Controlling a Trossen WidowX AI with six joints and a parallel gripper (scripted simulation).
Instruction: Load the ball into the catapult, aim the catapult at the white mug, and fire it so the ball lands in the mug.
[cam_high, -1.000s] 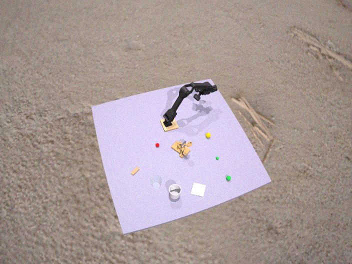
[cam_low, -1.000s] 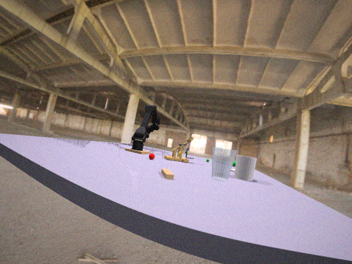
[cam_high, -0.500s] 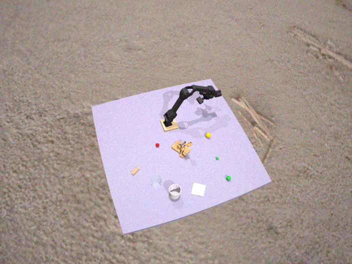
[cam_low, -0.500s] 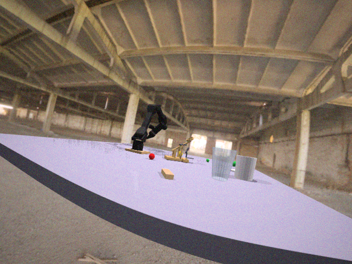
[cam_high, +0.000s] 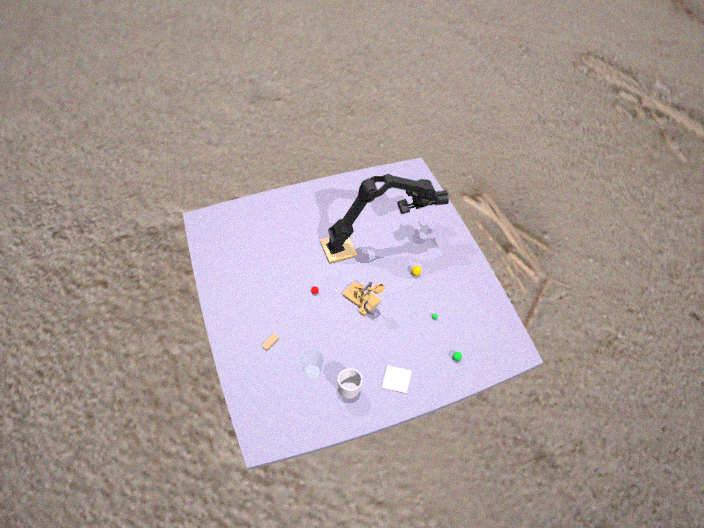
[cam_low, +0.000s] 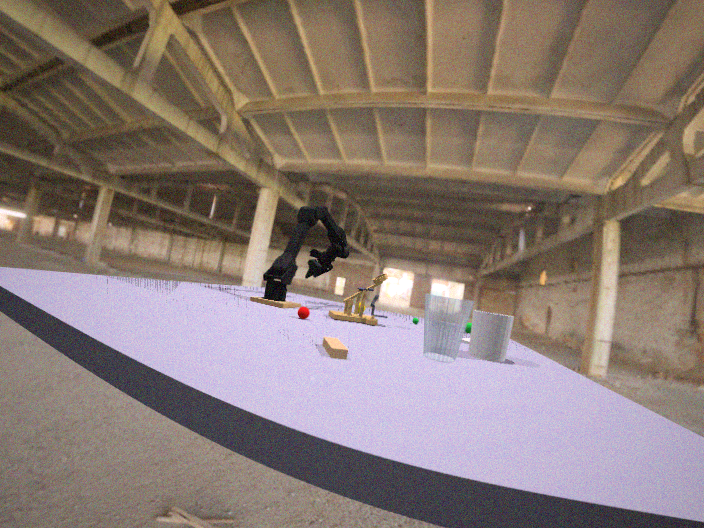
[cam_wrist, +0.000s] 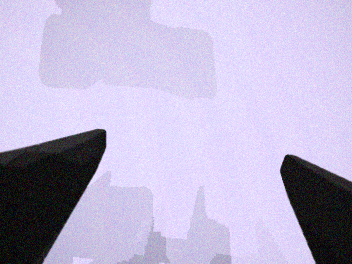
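The wooden catapult is 330 mm ahead of my gripper tip, 410 mm to the right of it and 40 mm below it. The rest, counted from my gripper tip: white square pad 690 mm ahead, 460 mm to the right, 110 mm below; then red ball 180 mm ahead, 580 mm to the right, 100 mm below; then yellow ball 280 mm ahead, 140 mm to the right, 90 mm below.
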